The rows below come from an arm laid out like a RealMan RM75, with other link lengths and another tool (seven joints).
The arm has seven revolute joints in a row. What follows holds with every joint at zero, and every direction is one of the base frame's.
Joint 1 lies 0.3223 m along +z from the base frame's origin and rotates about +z.
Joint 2 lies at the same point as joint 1 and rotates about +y.
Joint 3 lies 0.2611 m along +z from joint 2 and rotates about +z.
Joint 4 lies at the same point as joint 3 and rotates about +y.
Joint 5 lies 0.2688 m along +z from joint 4 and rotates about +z.
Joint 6 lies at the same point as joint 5 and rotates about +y.
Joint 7 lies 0.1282 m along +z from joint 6 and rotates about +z.
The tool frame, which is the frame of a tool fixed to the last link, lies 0.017 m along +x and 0.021 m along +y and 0.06 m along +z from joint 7; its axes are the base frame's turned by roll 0, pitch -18.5 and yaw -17.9 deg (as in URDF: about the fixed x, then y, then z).
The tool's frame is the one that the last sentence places.
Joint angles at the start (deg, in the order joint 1, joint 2, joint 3, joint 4, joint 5, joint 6, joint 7):
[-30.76 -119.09 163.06 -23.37 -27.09 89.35 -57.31]
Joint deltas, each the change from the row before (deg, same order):
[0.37 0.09 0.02 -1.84 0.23 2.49 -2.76]
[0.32 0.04 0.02 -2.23 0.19 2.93 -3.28]
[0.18 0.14 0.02 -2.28 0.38 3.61 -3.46]
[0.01 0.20 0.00 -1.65 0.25 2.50 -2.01]
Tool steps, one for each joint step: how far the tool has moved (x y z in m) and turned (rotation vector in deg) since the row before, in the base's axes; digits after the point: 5 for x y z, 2 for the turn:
[-0.00179 -0.00497 0.00965 -1.05 -1.53 1.20]
[-0.00104 -0.00537 0.01117 -1.26 -1.82 1.36]
[0.00119 -0.00608 0.01215 -1.72 -2.15 0.94]
[0.00100 -0.00360 0.00935 -1.02 -1.10 0.30]

